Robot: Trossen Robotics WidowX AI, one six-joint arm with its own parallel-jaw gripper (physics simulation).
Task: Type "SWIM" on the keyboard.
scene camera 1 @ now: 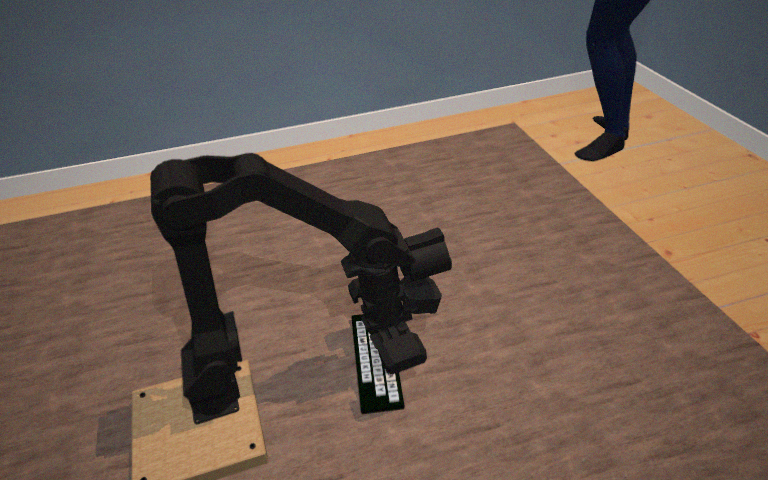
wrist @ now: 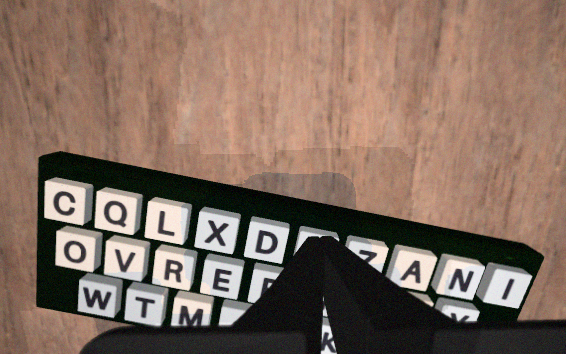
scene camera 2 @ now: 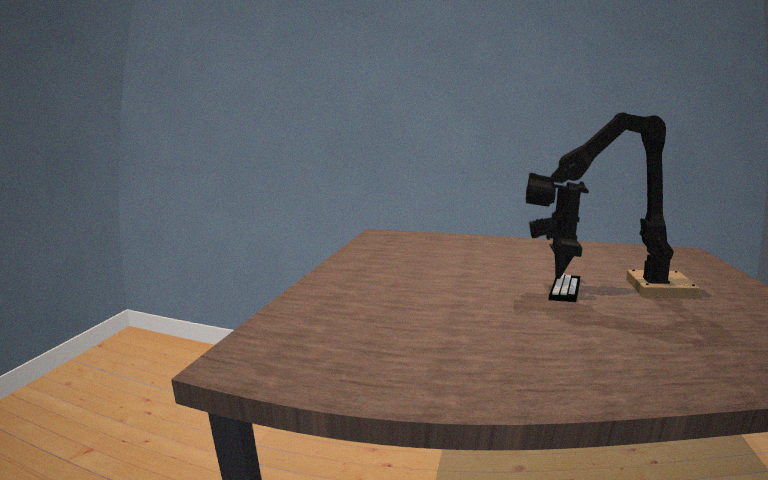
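Pixels of known places: gripper, fingertip midpoint: [wrist: 319, 248] [scene camera 2: 557, 278]; arm's base at its link origin: [scene camera 1: 214, 400] [scene camera 2: 656, 280].
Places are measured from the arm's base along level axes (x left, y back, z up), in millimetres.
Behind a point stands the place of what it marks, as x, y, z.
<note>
A dark green keyboard [scene camera 1: 370, 403] @(-81, -219, -15) [scene camera 2: 564, 287] @(45, -267, -10) [wrist: 150, 182] @(49, -299, -15) with three rows of white letter keys lies on the table, slanting in the wrist view. In that view the W key [wrist: 98, 296] @(74, -255, -10) is at the lower left, the M key [wrist: 192, 311] @(37, -248, -10) is right of T and partly cut by the gripper body, and the I key [wrist: 507, 287] @(-84, -256, -10) is at the far right. My gripper [scene camera 2: 560, 276] @(-12, -276, -4) [wrist: 319, 248] @(-12, -276, -4) is shut and empty, pointing down. Its tips are over the key [wrist: 304, 239] @(-7, -277, -10) between D and Z and hide its letter. Whether they touch it I cannot tell. No S shows.
The brown table [scene camera 1: 538, 339] @(-54, -525, -26) [scene camera 2: 396, 339] @(350, -592, -26) carries the arm's wooden base board [scene camera 1: 198, 452] @(-79, 32, 0) [scene camera 2: 671, 290] @(63, 26, -8), on the keyboard's arm side. A person's legs [scene camera 1: 611, 73] stand on the floor beyond the table in scene camera 1.
</note>
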